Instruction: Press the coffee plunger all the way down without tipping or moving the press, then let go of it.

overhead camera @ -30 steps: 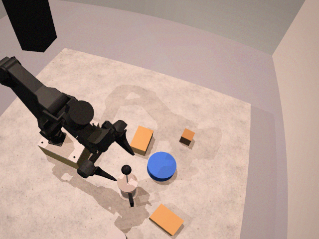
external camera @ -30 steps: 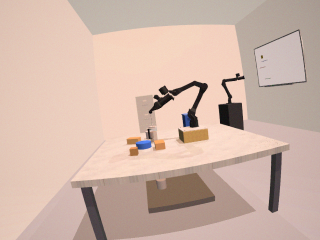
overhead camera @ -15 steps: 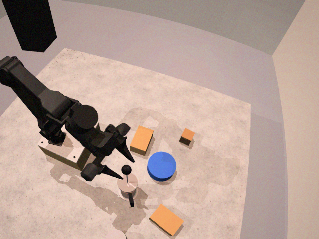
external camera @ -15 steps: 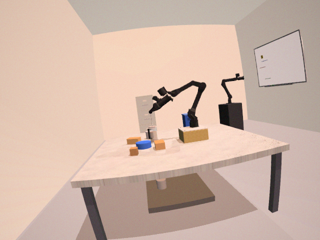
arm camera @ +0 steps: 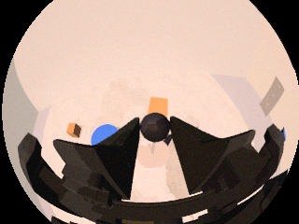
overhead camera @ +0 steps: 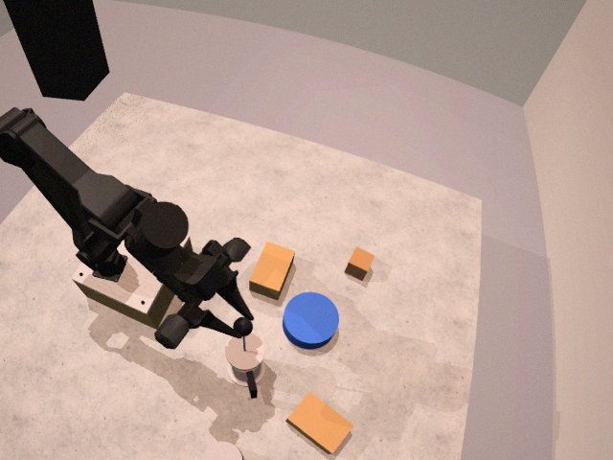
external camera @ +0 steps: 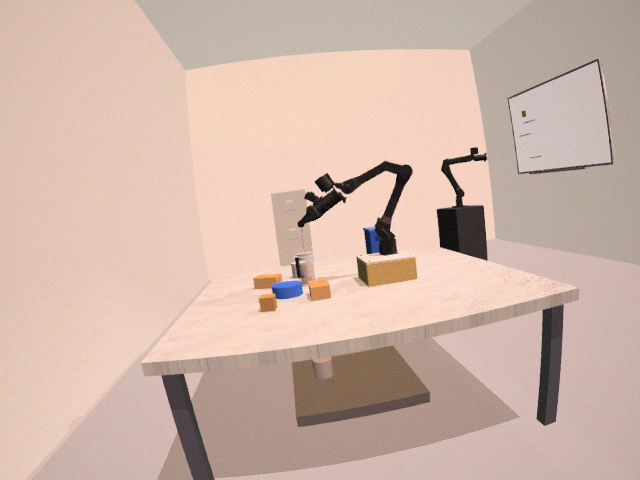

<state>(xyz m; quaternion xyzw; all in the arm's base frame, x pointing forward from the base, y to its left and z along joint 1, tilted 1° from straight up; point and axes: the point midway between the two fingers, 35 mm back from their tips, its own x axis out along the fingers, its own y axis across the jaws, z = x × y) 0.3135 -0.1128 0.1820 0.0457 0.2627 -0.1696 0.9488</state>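
The coffee press lies 10 mm to the right of my gripper tip and 130 mm below it. The rest, counted from my gripper tip: orange cube (210 mm ahead, 300 mm to the left, 240 mm below); then blue disc (110 mm ahead, 130 mm to the left, 240 mm below).
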